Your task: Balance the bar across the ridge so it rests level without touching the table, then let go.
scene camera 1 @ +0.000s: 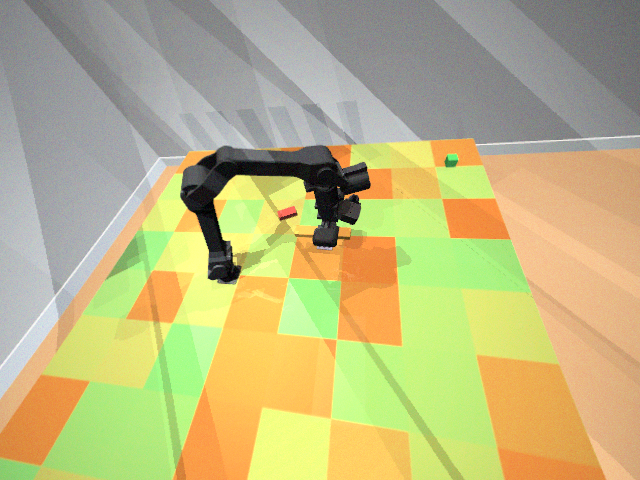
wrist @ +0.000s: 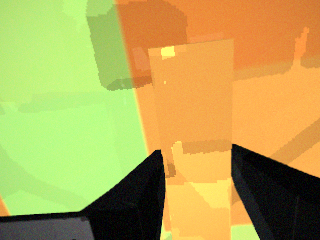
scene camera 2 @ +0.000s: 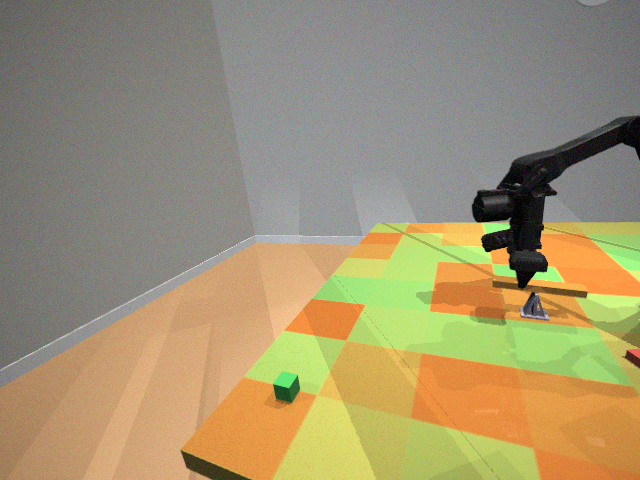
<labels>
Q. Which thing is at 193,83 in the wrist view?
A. An orange bar.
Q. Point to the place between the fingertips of my gripper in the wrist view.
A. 194,154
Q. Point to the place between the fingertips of my gripper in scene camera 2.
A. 520,284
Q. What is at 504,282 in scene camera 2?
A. An orange bar.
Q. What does my gripper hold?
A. An orange bar.
</labels>
